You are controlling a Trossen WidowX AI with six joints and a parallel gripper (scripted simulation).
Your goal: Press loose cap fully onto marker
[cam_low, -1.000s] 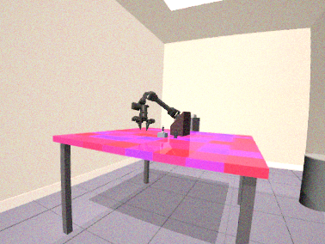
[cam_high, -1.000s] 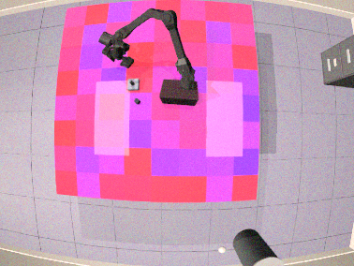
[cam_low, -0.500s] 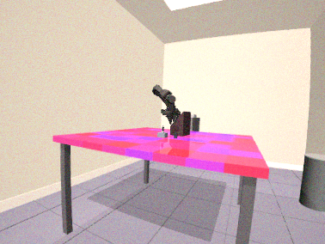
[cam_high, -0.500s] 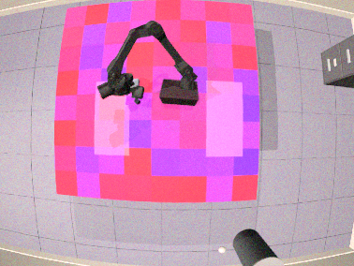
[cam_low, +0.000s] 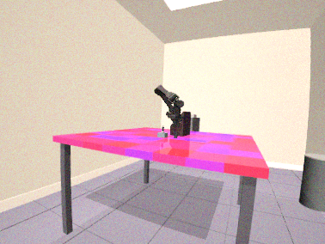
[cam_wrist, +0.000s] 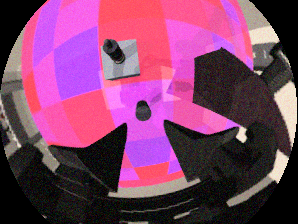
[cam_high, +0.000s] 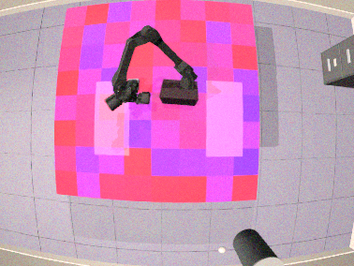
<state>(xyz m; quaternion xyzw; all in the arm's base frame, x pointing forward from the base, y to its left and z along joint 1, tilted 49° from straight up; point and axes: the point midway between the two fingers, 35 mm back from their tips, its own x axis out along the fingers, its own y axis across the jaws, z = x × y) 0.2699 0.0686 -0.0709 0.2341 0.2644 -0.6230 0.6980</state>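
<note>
Right now my gripper tip is 60 mm above the dark marker cap.
</note>
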